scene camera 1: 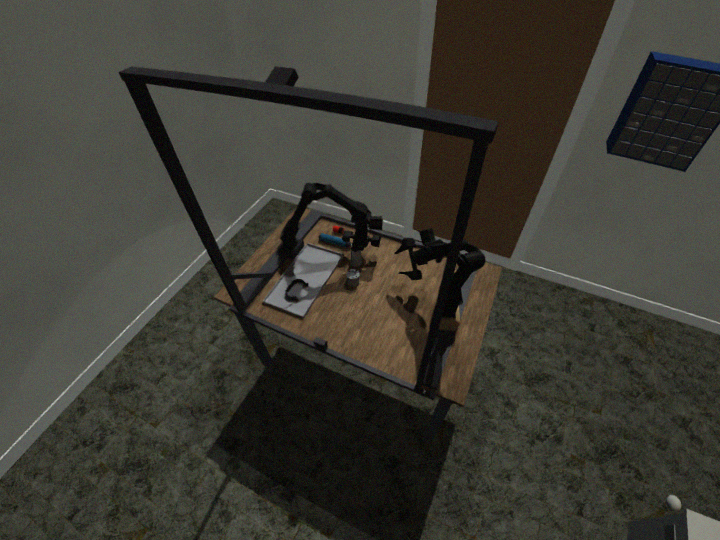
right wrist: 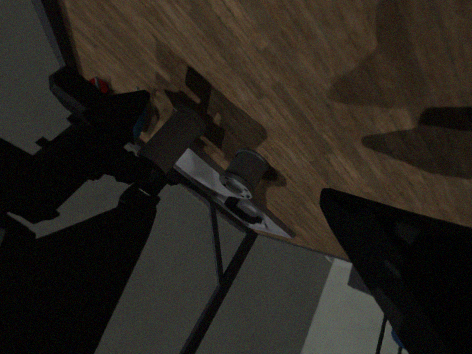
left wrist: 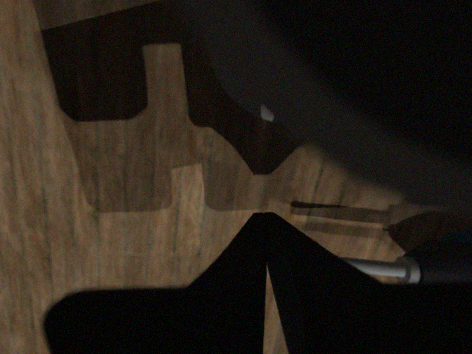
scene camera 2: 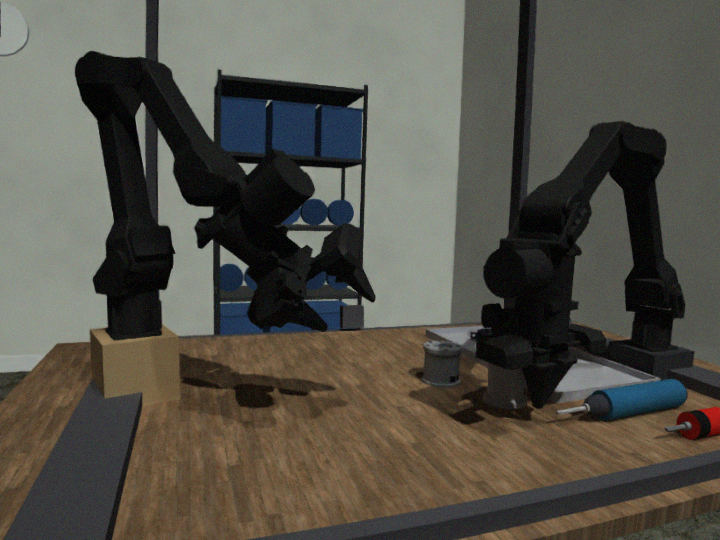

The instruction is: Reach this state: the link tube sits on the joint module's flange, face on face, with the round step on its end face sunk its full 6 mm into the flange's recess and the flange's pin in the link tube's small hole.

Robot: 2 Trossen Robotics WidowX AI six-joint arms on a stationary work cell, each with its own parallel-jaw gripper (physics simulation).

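Pixels of known places: left gripper, fingertip midpoint: (scene camera 1: 361, 250) (right wrist: 147, 93) (left wrist: 263, 222) (scene camera 2: 537, 407); right gripper, fingertip midpoint: (scene camera 1: 396, 263) (right wrist: 238, 199) (scene camera 2: 349, 314); left arm's base, origin of the base link: (scene camera 1: 290, 244) (right wrist: 161, 175) (scene camera 2: 650, 346); right arm's base, origin of the base link: (scene camera 1: 447, 311) (scene camera 2: 133, 332).
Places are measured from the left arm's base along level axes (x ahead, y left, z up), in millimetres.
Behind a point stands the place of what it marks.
Observation:
The joint module (scene camera 1: 352, 279) @(x 406, y -96, z 8 mm) (scene camera 2: 442, 365) @(x 408, y -41, z -13 mm) (right wrist: 247, 169) @(x 421, y -56, z -15 mm), a short grey cylinder, stands upright on the table, flange up. The link tube (scene camera 1: 356, 259) @(x 368, y 31, z 4 mm) (scene camera 2: 504, 386) @(x 372, y 72, z -12 mm) (right wrist: 174, 137) @(x 381, y 54, z 10 mm), a plain grey cylinder, is beside it, apart from it; its upper part is hidden behind the left gripper in scene camera 2. A small light stub (scene camera 2: 513, 403) @(x 362, y 82, z -34 mm) (left wrist: 267, 113) shows at the tube's lower edge. My left gripper (scene camera 2: 542, 401) @(x 356, y 124, z -25 mm) (left wrist: 263, 222) @(x 356, y 124, z -25 mm) is shut and empty, pointing down beside the tube. My right gripper (scene camera 1: 400, 261) @(x 583, y 12, z 87 mm) (scene camera 2: 348, 314) @(x 583, y 12, z 87 mm) is open and empty, raised above the table.
A white tray (scene camera 1: 314, 264) @(x 165, y -44, z -44 mm) (scene camera 2: 601, 377) @(x 122, y 7, z -44 mm) holding a black curved part (right wrist: 244, 212) @(x 135, y -254, z -42 mm) lies behind the module in scene camera 2. A blue tool (scene camera 1: 333, 240) @(x 190, y 124, z -15 mm) (scene camera 2: 645, 401) @(x 197, y 159, z -23 mm) and a red tool (scene camera 1: 337, 229) @(x 168, y 215, z -19 mm) (scene camera 2: 700, 423) @(x 195, y 240, z -23 mm) lie near the left gripper. The right arm stands on a wooden block (scene camera 2: 136, 366) @(x 855, y -73, z 9 mm).

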